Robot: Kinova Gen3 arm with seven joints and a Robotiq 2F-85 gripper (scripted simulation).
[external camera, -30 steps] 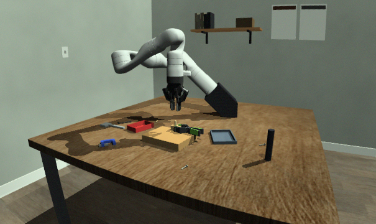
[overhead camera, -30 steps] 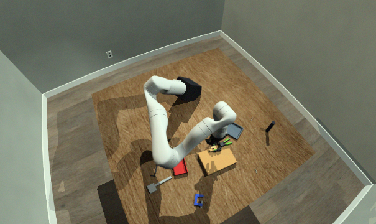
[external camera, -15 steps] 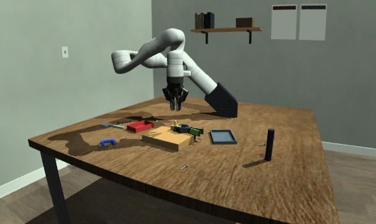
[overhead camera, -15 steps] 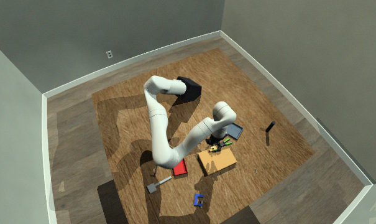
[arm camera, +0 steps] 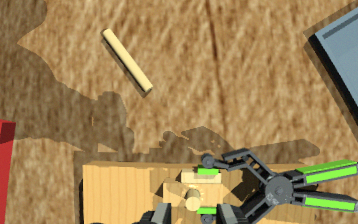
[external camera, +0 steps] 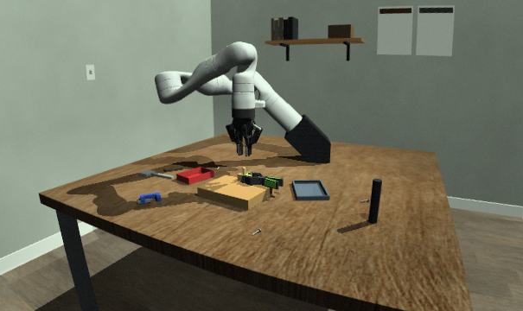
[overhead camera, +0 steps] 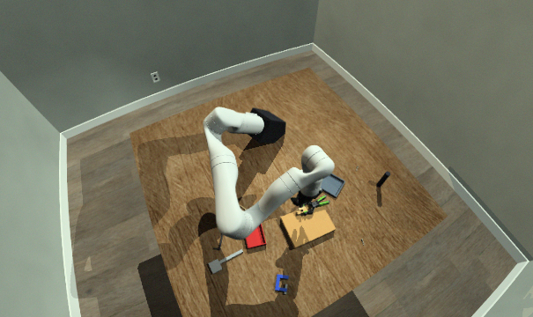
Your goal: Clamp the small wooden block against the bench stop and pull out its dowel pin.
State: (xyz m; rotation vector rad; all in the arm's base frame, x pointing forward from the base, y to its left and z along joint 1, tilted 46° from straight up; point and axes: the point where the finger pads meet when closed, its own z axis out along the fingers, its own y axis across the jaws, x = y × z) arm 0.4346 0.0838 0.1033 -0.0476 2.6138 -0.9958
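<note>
Right now the dowel pin is 8 cm below my hand. From my hand the other things lie so: thin pale stick: 13 cm below, 12 cm behind, 5 cm to the right; then small wooden block: 10 cm below; then tan bench board: 12 cm below, 6 cm ahead.
</note>
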